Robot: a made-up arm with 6 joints.
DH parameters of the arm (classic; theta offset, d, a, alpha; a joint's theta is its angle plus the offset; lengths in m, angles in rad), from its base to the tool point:
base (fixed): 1.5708 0.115 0 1.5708
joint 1: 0 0.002 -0.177 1.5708
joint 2: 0 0.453 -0.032 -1.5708
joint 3: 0 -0.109 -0.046 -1.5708
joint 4: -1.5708 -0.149 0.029 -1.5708
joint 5: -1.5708 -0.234 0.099 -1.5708
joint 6: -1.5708 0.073 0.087 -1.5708
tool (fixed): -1.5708 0 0 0
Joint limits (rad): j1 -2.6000..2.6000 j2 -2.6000..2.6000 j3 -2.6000..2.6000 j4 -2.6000..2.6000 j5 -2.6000..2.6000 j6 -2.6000..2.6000
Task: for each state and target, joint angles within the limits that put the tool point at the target. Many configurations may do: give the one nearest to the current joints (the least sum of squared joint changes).
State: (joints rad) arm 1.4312 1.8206 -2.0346 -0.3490 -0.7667 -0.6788
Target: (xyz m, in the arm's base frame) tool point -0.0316 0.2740 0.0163
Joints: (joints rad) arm 1.7617 1.7576 -1.8608 0.1893 -0.6114 -0.5610
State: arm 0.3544 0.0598 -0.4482 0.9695 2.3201 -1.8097
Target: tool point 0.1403 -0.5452 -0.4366
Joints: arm -0.1244 -0.1611 -0.2210 0.7980 2.2722 -2.0873
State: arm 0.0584 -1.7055 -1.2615 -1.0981 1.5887 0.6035
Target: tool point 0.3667 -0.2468 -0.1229
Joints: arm -0.0301 -1.8552 -1.2838 -1.0420 1.6196 0.6790
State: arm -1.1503 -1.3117 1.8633 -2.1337 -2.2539 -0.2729
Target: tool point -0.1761 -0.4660 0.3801
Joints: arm -1.3180 -1.2565 1.6453 -1.7942 -2.3474 -0.3504
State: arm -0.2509 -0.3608 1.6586 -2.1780 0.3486 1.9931
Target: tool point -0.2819 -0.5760 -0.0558
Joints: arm -0.4409 -0.6239 1.6810 -2.3691 0.1621 1.9653
